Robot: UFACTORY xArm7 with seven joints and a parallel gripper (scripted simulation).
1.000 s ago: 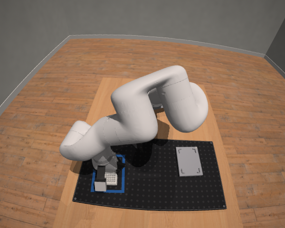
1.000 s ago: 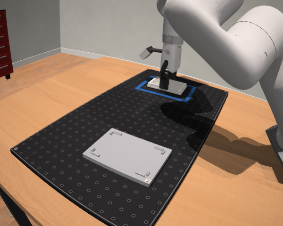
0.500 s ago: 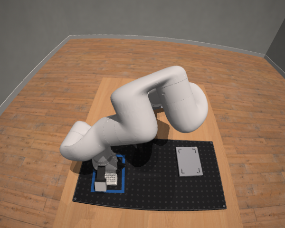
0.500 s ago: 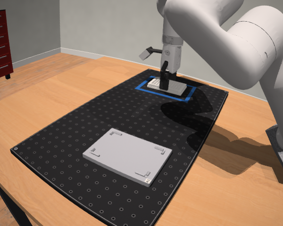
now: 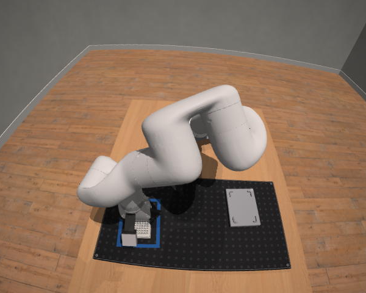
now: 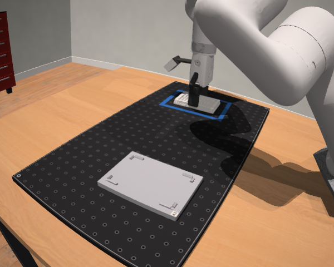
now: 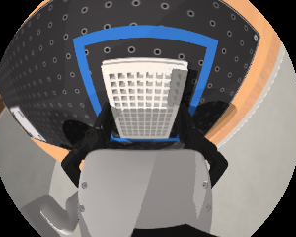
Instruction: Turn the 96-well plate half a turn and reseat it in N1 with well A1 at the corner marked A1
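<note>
Now: the white 96-well plate 10 mm below my hand. Also, from my hand: grey plate nest N1: 370 mm to the left, 160 mm behind, 10 mm below; A1 label: 400 mm to the left, 240 mm behind, 10 mm below.
</note>
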